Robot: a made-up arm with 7 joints.
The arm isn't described. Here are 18 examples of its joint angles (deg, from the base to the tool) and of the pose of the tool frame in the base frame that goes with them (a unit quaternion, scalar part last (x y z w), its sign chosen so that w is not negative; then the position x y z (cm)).
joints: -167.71 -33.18 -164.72 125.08 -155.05 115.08 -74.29
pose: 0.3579 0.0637 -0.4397 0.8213 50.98 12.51 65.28
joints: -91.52 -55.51 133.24 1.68 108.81 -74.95 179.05
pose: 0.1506 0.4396 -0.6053 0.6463 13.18 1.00 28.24
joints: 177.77 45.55 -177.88 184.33 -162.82 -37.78 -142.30
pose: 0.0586 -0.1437 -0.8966 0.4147 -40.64 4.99 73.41
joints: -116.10 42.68 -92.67 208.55 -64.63 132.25 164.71
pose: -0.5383 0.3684 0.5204 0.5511 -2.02 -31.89 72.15
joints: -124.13 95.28 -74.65 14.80 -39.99 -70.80 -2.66
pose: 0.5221 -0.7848 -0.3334 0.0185 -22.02 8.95 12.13
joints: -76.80 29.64 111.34 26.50 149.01 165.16 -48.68
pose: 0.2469 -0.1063 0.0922 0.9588 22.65 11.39 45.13
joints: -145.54 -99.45 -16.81 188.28 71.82 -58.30 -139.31
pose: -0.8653 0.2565 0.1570 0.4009 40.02 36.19 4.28
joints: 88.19 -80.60 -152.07 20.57 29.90 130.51 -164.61
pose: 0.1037 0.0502 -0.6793 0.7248 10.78 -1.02 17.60
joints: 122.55 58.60 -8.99 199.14 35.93 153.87 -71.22
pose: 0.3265 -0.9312 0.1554 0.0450 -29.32 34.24 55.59
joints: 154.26 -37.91 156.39 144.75 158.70 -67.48 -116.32
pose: 0.5588 -0.6922 0.3910 0.2361 35.71 -31.44 53.15
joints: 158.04 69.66 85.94 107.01 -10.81 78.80 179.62
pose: 0.7981 0.3388 0.1153 0.4846 -51.74 -24.27 35.87
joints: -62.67 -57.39 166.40 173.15 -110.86 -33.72 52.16
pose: 0.2436 -0.6299 -0.6249 0.3915 -33.69 46.94 53.65
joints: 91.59 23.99 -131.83 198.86 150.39 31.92 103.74
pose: -0.5779 -0.0528 0.2570 0.7728 -12.31 35.18 82.89
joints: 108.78 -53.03 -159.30 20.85 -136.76 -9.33 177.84
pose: -0.6240 0.6891 0.2847 0.2338 12.65 0.08 9.32
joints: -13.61 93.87 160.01 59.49 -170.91 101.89 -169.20
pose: -0.0815 0.6361 -0.0810 0.7630 30.80 9.48 64.92
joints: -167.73 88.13 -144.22 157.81 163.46 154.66 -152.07
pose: 0.9099 -0.1059 0.3980 0.0499 -57.78 -10.87 25.42
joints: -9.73 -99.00 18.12 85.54 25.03 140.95 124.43
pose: -0.5741 0.7455 -0.2494 0.2290 -24.96 18.96 51.43
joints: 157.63 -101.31 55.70 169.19 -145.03 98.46 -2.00
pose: -0.6881 0.1587 -0.1211 0.6976 63.56 -19.73 15.57
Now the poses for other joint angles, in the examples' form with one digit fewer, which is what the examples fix.
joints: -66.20 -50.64 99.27 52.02 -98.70 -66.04 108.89
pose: -0.859 -0.484 -0.059 0.153 16.6 31.1 24.0
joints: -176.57 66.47 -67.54 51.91 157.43 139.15 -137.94
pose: 0.196 -0.584 0.041 0.787 -31.6 31.3 19.1
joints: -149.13 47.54 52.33 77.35 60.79 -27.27 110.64
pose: 0.808 0.402 -0.316 0.291 -25.3 -47.2 24.0
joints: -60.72 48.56 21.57 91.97 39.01 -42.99 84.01
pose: 0.101 0.784 -0.539 0.292 34.4 -47.2 28.7
